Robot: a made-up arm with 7 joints. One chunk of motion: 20 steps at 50 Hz.
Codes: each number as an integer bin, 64 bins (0 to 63) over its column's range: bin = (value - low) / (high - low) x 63, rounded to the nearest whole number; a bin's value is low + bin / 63 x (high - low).
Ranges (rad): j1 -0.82..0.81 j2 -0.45..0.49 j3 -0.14..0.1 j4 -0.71..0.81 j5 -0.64..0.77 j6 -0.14..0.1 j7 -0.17..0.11
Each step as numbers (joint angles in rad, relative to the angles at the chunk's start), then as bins.
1 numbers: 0.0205 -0.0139 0.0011 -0.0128 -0.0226 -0.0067 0.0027
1 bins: 32 29 37 29 28 35 39
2 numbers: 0.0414 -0.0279 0.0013 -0.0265 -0.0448 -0.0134 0.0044
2 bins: 33 28 37 28 27 33 39
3 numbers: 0.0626 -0.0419 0.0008 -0.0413 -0.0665 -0.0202 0.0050
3 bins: 34 27 37 28 26 31 39
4 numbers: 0.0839 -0.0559 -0.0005 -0.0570 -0.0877 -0.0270 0.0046
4 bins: 35 26 37 27 25 30 39
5 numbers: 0.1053 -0.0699 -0.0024 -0.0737 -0.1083 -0.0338 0.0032
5 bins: 36 25 36 26 24 28 39
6 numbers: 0.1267 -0.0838 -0.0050 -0.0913 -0.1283 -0.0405 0.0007
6 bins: 37 25 35 26 23 26 38
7 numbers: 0.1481 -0.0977 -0.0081 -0.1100 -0.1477 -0.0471 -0.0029
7 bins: 37 24 35 25 22 24 38
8 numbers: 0.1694 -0.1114 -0.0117 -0.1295 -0.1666 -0.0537 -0.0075
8 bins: 38 23 34 24 21 23 37
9 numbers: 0.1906 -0.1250 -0.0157 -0.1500 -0.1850 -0.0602 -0.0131
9 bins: 39 22 33 23 20 21 35
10 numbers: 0.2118 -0.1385 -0.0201 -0.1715 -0.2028 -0.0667 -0.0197
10 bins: 40 21 31 22 20 19 34
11 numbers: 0.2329 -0.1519 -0.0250 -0.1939 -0.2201 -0.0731 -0.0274
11 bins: 41 20 30 21 19 18 32
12 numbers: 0.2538 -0.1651 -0.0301 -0.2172 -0.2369 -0.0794 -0.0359
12 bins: 42 19 29 20 18 16 30
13 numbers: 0.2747 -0.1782 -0.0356 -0.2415 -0.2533 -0.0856 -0.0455
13 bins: 42 18 27 19 17 14 28
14 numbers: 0.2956 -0.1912 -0.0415 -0.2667 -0.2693 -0.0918 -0.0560
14 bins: 43 17 26 18 17 13 26
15 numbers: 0.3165 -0.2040 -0.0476 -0.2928 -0.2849 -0.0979 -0.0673
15 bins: 44 16 24 17 16 11 23
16 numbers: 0.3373 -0.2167 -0.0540 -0.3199 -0.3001 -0.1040 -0.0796
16 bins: 45 16 23 16 15 9 20
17 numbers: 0.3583 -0.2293 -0.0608 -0.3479 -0.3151 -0.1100 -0.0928
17 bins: 46 15 21 15 15 8 17
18 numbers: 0.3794 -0.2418 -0.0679 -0.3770 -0.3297 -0.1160 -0.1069
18 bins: 46 14 19 14 14 6 14
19 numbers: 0.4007 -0.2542 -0.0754 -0.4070 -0.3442 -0.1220 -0.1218
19 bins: 47 13 17 13 13 5 11
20 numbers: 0.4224 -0.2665 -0.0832 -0.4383 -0.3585 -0.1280 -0.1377
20 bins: 48 12 15 11 13 3 7
